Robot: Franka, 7 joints.
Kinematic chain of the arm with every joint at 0, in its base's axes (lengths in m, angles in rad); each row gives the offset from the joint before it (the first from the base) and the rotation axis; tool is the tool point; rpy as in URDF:
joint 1: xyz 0 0 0.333 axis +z
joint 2: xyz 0 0 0 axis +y
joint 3: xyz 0 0 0.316 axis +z
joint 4: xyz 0.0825 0 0 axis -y
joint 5: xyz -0.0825 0 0.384 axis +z
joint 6: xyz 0 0 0 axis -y
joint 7: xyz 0.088 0 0 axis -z
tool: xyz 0 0 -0.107 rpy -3.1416 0 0
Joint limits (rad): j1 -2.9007..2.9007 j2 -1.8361..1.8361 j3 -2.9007..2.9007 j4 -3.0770..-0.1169 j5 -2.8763..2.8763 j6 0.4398..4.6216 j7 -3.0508..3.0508
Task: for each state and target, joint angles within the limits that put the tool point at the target. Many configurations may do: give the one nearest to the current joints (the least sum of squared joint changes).
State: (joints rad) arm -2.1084 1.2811 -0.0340 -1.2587 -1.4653 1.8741 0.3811
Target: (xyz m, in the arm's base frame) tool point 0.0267 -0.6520 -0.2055
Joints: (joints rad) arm -1.6023 1.8357 0.1988 -0.6925 -1.5503 2.2888 0.3811
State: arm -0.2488 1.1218 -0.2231 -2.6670 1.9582 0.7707 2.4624
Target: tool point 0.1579 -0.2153 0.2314
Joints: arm -0.6296 0.4508 -0.7252 -2.9501 1.8422 0.4398 2.4624
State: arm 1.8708 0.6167 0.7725 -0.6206 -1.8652 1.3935 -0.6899
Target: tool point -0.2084 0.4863 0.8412
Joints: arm 1.8721 0.4552 0.7805 -0.6156 -1.7417 0.8566 -0.6899
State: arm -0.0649 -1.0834 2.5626 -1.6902 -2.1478 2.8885 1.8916
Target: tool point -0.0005 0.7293 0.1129
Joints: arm -0.9083 -1.3138 2.2097 -1.3444 -2.1274 2.6326 1.8916
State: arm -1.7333 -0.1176 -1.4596 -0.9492 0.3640 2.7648 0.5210
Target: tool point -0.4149 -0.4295 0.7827
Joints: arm -1.3026 0.0077 -1.0322 -1.4954 0.3623 2.5656 0.5210
